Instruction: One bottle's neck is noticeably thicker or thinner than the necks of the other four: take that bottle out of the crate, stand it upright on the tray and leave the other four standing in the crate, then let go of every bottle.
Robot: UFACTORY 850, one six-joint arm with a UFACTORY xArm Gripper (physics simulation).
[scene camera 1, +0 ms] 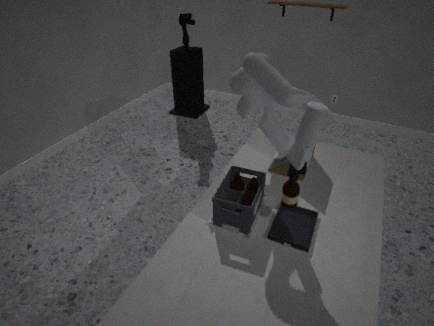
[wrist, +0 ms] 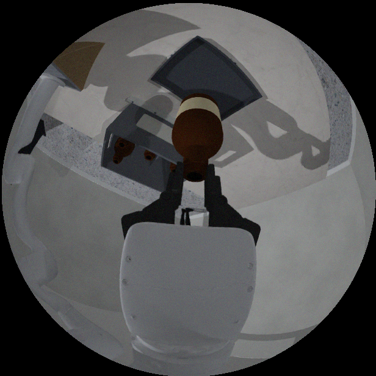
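My gripper (scene camera 1: 296, 176) (wrist: 194, 171) is shut on the neck of a brown bottle (scene camera 1: 290, 192) (wrist: 197, 135) with a cream label band. The bottle hangs about upright beside the crate, near the back edge of the dark tray (scene camera 1: 295, 230) (wrist: 200, 67); it overlaps the tray's edge in the wrist view. Its exact height above the tray is hard to tell. The grey crate (scene camera 1: 231, 217) (wrist: 125, 119) stands left of the tray in the scene view. Brown bottles (scene camera 1: 237, 183) (wrist: 123, 146) show inside it, partly hidden by its walls and the held bottle.
A brown wedge-shaped block (scene camera 1: 280, 168) (wrist: 82, 62) is at the arm's base, behind the held bottle. A black pedestal (scene camera 1: 187, 80) with a small dark arm stands far back left. A wooden shelf (scene camera 1: 307, 5) is on the back wall.
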